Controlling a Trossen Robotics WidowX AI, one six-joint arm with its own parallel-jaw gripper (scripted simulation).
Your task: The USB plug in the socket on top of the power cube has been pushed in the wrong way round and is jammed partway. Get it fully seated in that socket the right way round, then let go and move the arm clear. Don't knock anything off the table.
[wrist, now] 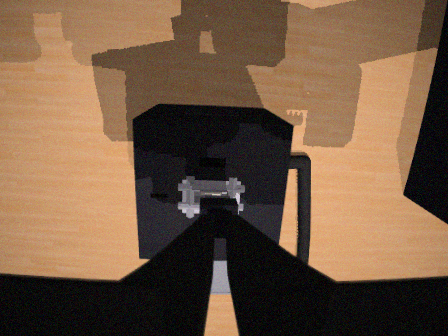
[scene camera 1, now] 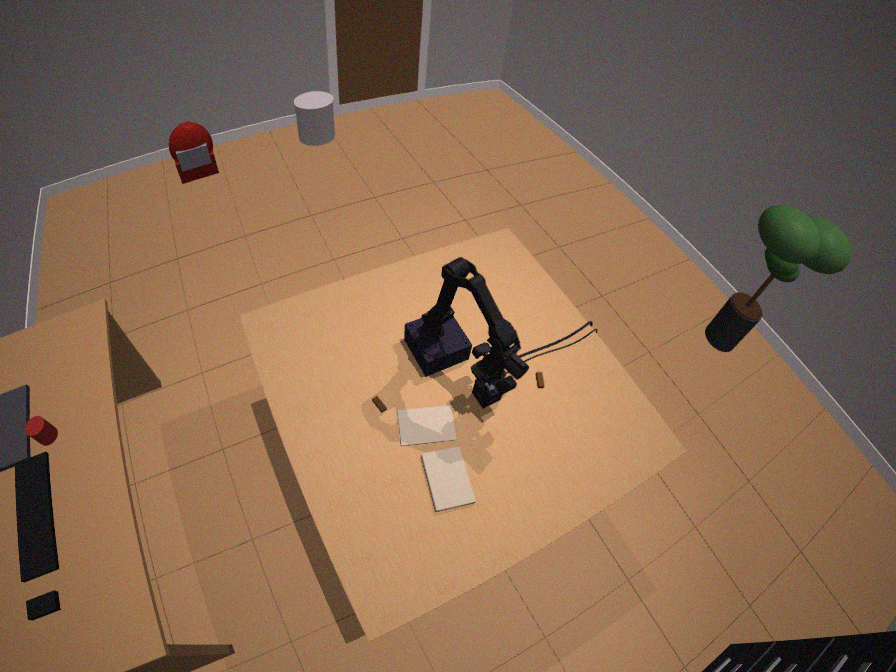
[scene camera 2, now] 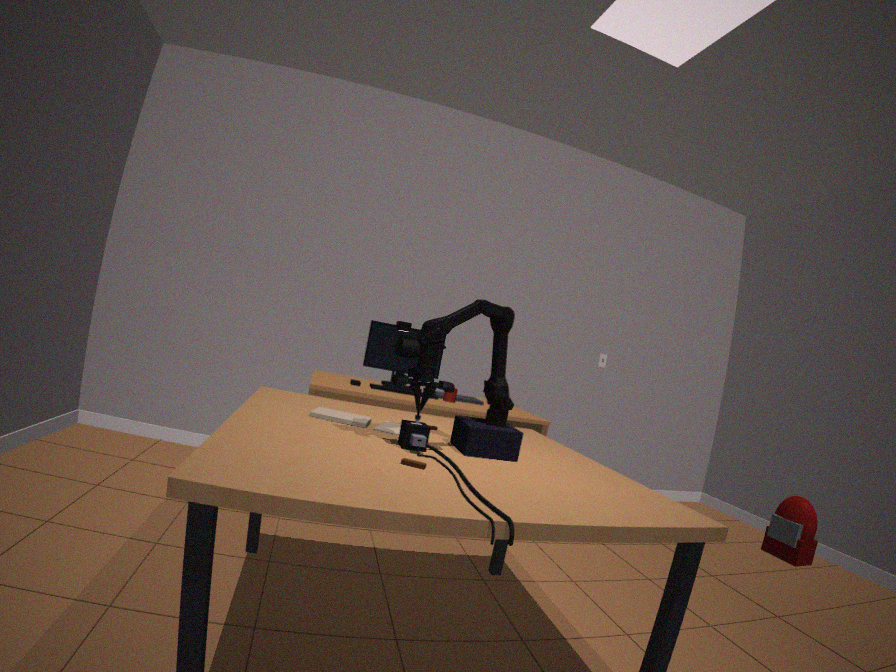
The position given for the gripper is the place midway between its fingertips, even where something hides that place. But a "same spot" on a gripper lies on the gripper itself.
The gripper shows in the wrist view, in scene camera 1 (489,380) and in scene camera 2. The same spot on the gripper: (wrist: 267,283) is (scene camera 2: 422,395). One and the same spot on a black power cube: (scene camera 1: 486,397) is (wrist: 143,128).
